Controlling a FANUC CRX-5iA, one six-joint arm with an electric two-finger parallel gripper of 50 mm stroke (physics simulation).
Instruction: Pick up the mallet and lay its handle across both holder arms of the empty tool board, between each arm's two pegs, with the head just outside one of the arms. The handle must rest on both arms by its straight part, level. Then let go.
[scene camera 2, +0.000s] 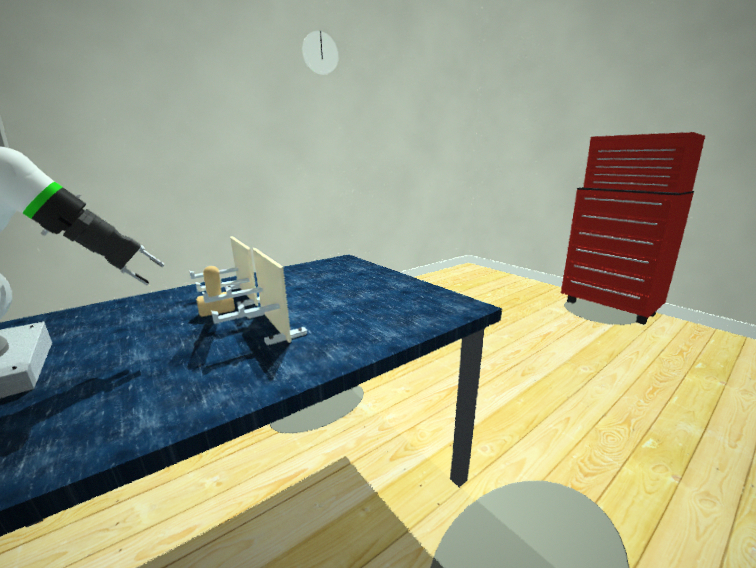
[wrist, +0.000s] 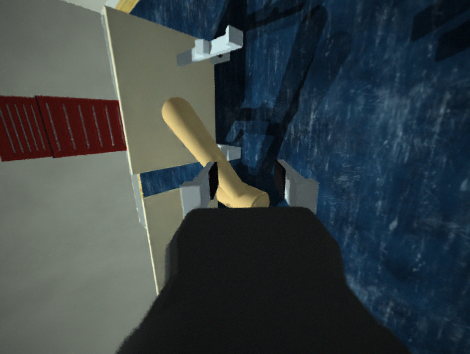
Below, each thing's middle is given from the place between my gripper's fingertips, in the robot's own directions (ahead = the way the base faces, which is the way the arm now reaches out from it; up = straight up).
Right now my hand is 150 mm short of the wooden mallet (scene camera 2: 226, 305), 10 mm to the right of it and 90 mm above it.
